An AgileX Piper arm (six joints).
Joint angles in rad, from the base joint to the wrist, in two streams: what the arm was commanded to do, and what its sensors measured. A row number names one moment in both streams.
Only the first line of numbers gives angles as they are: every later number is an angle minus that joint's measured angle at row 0.
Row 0, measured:
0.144, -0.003, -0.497, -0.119, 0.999, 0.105
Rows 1 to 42, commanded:
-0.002, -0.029, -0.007, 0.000, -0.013, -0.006
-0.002, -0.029, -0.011, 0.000, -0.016, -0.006
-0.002, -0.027, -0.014, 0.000, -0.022, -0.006
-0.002, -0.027, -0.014, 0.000, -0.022, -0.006
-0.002, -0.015, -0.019, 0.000, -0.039, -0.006
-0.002, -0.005, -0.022, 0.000, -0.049, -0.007
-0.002, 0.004, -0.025, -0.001, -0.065, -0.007
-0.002, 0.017, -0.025, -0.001, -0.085, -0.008
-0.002, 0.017, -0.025, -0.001, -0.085, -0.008
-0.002, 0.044, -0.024, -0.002, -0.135, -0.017
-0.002, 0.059, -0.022, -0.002, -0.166, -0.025
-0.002, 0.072, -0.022, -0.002, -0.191, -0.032
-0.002, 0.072, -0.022, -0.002, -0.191, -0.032
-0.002, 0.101, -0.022, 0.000, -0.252, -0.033
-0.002, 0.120, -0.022, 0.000, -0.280, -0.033
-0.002, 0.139, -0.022, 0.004, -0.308, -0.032
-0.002, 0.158, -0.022, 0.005, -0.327, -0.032
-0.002, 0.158, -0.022, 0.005, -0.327, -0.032
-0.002, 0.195, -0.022, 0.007, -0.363, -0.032
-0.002, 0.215, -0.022, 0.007, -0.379, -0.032
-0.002, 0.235, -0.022, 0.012, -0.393, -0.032
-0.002, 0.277, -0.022, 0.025, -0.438, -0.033
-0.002, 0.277, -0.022, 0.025, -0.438, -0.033
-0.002, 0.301, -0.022, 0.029, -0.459, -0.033
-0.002, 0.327, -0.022, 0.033, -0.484, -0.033
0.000, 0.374, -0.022, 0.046, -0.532, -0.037
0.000, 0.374, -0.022, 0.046, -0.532, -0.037
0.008, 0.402, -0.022, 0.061, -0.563, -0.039
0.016, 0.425, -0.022, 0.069, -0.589, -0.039
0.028, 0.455, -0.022, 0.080, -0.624, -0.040
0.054, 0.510, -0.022, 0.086, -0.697, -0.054
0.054, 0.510, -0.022, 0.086, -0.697, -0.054
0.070, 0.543, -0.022, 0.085, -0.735, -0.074
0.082, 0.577, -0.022, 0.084, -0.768, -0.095
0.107, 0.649, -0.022, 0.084, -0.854, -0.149
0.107, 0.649, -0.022, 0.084, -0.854, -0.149
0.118, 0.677, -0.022, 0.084, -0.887, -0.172
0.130, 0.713, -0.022, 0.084, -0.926, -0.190
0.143, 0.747, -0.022, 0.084, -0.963, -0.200
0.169, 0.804, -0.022, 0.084, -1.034, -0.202
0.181, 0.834, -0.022, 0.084, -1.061, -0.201
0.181, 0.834, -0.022, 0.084, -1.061, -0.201
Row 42, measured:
0.151, 0.766, -0.015, 0.079, -0.953, -0.176
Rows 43 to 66, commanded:
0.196, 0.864, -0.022, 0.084, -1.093, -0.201
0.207, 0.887, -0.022, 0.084, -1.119, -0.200
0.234, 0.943, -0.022, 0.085, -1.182, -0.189
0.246, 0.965, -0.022, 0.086, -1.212, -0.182
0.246, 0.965, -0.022, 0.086, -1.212, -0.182
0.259, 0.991, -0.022, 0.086, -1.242, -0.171
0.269, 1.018, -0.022, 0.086, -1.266, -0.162
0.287, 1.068, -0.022, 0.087, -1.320, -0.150
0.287, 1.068, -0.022, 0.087, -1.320, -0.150
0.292, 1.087, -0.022, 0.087, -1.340, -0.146
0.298, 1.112, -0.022, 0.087, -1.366, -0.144
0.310, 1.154, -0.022, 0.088, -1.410, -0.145
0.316, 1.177, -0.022, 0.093, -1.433, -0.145
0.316, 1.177, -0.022, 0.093, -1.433, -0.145
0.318, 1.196, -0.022, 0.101, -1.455, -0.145
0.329, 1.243, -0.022, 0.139, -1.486, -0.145
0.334, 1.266, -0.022, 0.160, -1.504, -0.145
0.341, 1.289, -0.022, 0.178, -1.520, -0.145
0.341, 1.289, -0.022, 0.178, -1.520, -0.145
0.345, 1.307, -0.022, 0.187, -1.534, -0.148
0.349, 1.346, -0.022, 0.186, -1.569, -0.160
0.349, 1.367, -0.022, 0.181, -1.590, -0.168
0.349, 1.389, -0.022, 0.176, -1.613, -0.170
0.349, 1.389, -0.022, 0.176, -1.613, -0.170
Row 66, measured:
0.344, 1.345, -0.015, 0.177, -1.539, -0.158
